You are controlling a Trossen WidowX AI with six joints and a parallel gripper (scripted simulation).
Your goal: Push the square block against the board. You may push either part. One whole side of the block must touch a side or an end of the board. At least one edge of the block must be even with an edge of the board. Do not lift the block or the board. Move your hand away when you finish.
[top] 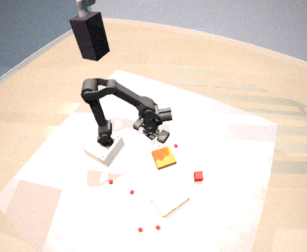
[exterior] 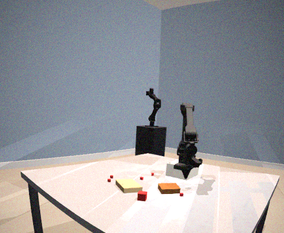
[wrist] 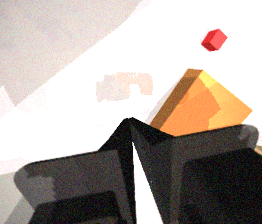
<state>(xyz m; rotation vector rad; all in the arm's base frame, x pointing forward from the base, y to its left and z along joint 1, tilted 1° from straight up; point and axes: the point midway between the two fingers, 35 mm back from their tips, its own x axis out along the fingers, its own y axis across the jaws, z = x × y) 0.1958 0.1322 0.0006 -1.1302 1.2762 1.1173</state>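
Right now the orange square block is 9 cm ahead of my gripper tip, 5 cm to the right of it and 5 cm below it. The rest, counted from my gripper tip: pale cream board (24 cm to the right, 22 cm ahead, 5 cm below); then red cube (30 cm ahead, 8 cm to the right, 4 cm below).
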